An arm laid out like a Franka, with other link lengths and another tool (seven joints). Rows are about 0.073 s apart.
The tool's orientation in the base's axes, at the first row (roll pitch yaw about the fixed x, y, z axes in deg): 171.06, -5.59, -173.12
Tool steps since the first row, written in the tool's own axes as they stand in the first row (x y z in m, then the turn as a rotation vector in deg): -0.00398, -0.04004, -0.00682, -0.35, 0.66, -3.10; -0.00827, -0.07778, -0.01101, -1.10, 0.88, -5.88; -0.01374, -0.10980, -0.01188, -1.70, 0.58, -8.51; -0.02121, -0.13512, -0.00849, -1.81, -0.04, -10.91; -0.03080, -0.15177, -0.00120, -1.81, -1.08, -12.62; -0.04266, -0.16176, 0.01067, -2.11, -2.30, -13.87; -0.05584, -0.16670, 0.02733, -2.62, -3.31, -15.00; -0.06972, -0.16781, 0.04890, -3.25, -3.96, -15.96; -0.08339, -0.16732, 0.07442, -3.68, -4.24, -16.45
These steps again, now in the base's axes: 0.00885, -0.03984, 0.00012, 0.63, 0.25, 3.12; 0.01746, -0.07701, -0.00201, 1.67, 0.16, 5.81; 0.02628, -0.10794, -0.00664, 2.59, -0.44, 8.29; 0.03589, -0.13145, -0.01462, 3.04, -1.38, 10.54; 0.04625, -0.14562, -0.02529, 3.34, -2.65, 12.06; 0.05764, -0.15233, -0.03966, 3.91, -3.99, 13.08; 0.06928, -0.15323, -0.05809, 4.64, -5.08, 13.98; 0.08064, -0.14959, -0.08082, 5.44, -5.78, 14.76; 0.09119, -0.14383, -0.10717, 5.95, -6.08, 15.16
